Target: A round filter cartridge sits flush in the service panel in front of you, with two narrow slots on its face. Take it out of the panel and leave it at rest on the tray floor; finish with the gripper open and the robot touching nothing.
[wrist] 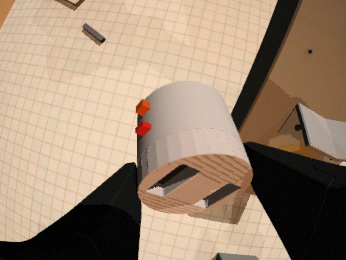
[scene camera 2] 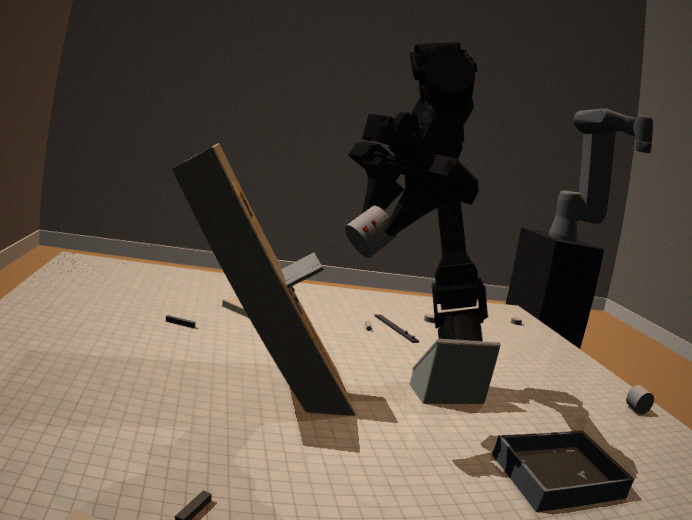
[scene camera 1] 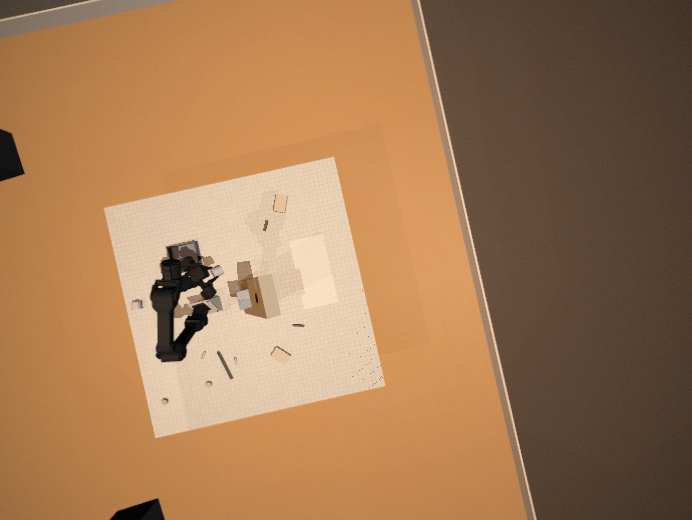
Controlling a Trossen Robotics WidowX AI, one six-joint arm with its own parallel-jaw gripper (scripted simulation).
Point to a service panel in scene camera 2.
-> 211,188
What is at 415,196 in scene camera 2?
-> My gripper.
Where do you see a round filter cartridge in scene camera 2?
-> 366,233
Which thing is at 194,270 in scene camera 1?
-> My gripper.
